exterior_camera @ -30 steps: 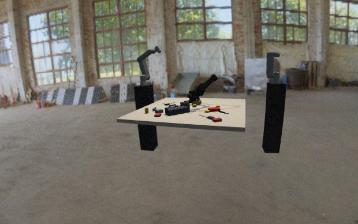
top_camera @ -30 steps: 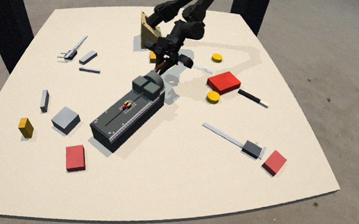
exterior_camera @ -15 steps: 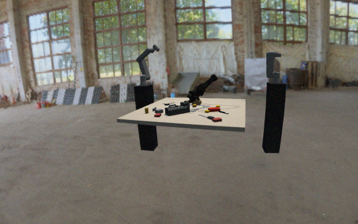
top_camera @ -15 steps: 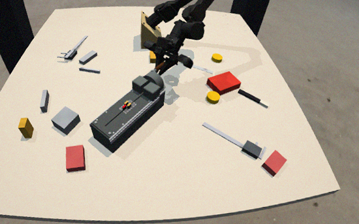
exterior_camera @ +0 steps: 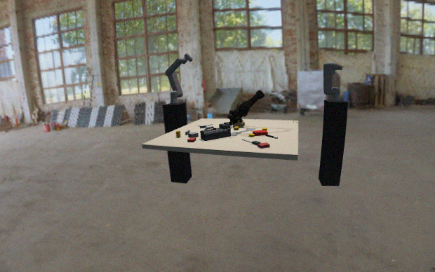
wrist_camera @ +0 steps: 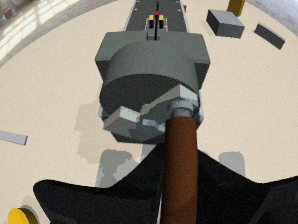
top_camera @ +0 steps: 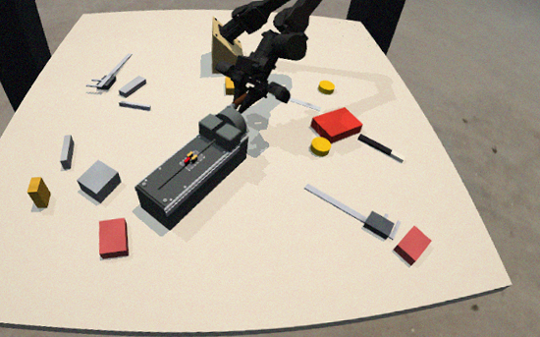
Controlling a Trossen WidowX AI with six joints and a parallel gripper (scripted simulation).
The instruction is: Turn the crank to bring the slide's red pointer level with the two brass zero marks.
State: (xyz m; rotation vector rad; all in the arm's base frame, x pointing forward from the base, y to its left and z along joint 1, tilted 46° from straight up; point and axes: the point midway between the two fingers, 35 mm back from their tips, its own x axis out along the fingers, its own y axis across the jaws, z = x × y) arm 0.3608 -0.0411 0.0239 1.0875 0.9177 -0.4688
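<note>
Now: the crank 2 cm above my gripper tip and 1 cm to the left of it. Round my gripper tip: brown handle 3 cm above, 1 cm to the left, 1 cm behind; then grey bar 21 cm to the left, 14 cm behind, 9 cm below; then red pointer 13 cm ahead, 12 cm to the right.
</note>
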